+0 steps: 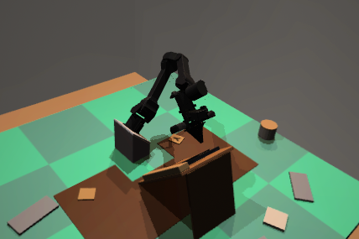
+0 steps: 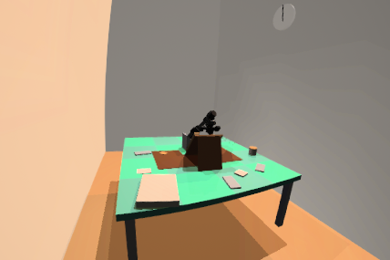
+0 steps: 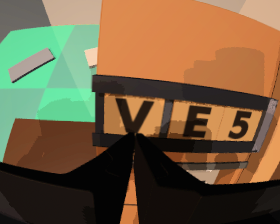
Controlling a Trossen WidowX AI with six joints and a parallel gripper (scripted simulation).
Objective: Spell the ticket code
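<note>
Right now the white ticket is 40 mm behind my gripper tip, 70 mm to the right of it and 100 mm below it. Also, from my gripper tip: large beige slab (320 mm ahead, 550 mm to the right, 190 mm below); then mat (140 mm behind, 80 mm to the right, 210 mm below).
</note>
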